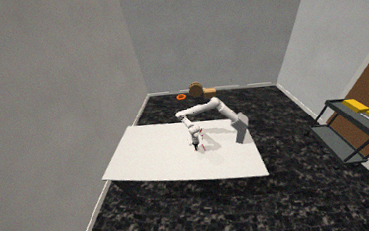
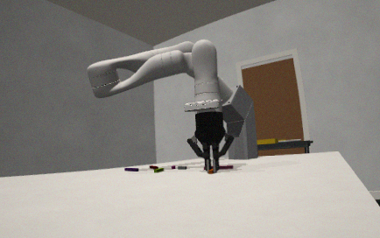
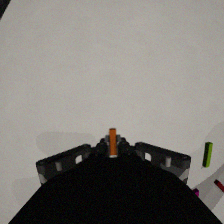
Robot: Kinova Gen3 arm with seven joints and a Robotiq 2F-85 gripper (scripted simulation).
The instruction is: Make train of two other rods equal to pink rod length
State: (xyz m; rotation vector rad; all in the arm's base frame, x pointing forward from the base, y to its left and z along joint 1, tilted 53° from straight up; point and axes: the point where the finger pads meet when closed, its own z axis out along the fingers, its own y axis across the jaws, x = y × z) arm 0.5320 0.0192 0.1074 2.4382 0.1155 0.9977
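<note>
My hand is 9 cm past the pink rod, 1 cm to the right of it and 1 cm above it. Also, from my hand: grey rod (14 cm behind, 11 cm to the right, 1 cm below); lime rod (17 cm to the right, 7 cm behind, 1 cm below); orange rod (1 cm below).
</note>
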